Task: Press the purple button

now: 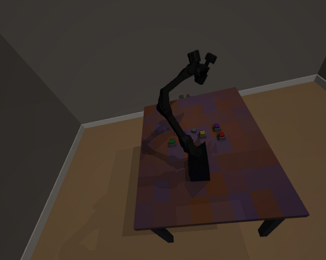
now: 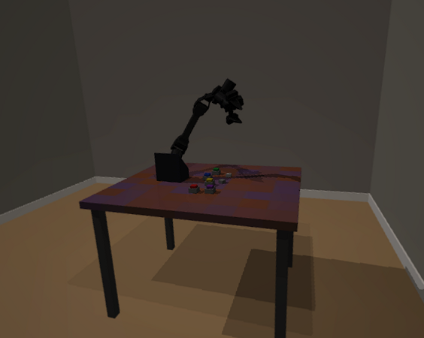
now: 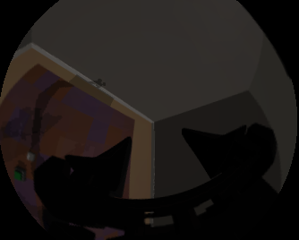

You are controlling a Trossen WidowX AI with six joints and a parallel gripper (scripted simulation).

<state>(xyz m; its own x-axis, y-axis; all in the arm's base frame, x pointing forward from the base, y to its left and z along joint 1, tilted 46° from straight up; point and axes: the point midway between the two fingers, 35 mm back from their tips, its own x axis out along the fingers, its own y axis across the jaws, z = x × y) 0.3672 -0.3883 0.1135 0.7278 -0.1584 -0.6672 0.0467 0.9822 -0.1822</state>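
My gripper tip is 18 cm past the purple button, 2 cm to the right of it and 38 cm above it. Also, from my gripper tip: grey block: 14 cm behind, 19 cm to the left, 40 cm below; red button: 27 cm behind, 2 cm to the left, 38 cm below; yellow button: 21 cm behind, 14 cm to the left, 38 cm below.
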